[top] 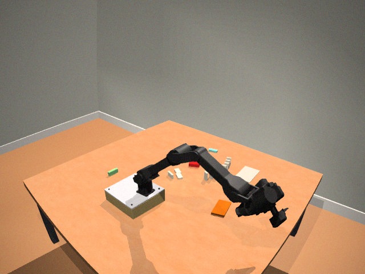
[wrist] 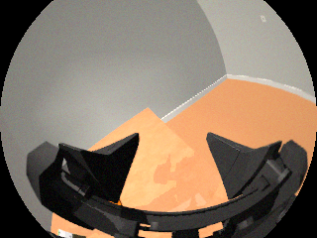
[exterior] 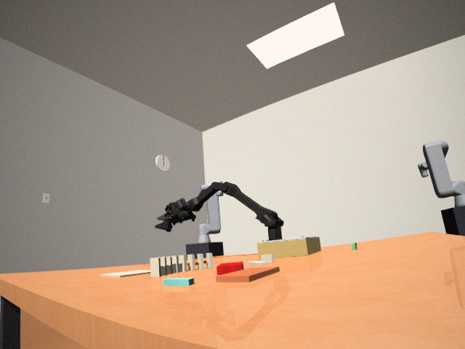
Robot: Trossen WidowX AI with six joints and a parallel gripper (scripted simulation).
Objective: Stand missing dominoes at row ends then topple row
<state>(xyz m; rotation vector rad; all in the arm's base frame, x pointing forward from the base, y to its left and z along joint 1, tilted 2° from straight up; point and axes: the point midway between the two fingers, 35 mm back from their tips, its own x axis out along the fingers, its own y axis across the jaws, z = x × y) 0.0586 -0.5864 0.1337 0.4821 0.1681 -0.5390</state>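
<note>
My gripper tip is 620 mm to the right of the red block, 380 mm short of it and 200 mm above it. From my gripper tip the other things lie so: white sheet (430 mm ahead, 310 mm to the left, 210 mm below); then cyan block (610 mm to the left, 570 mm ahead, 200 mm below); then orange slab (290 mm to the left, 200 mm below, 80 mm ahead).
</note>
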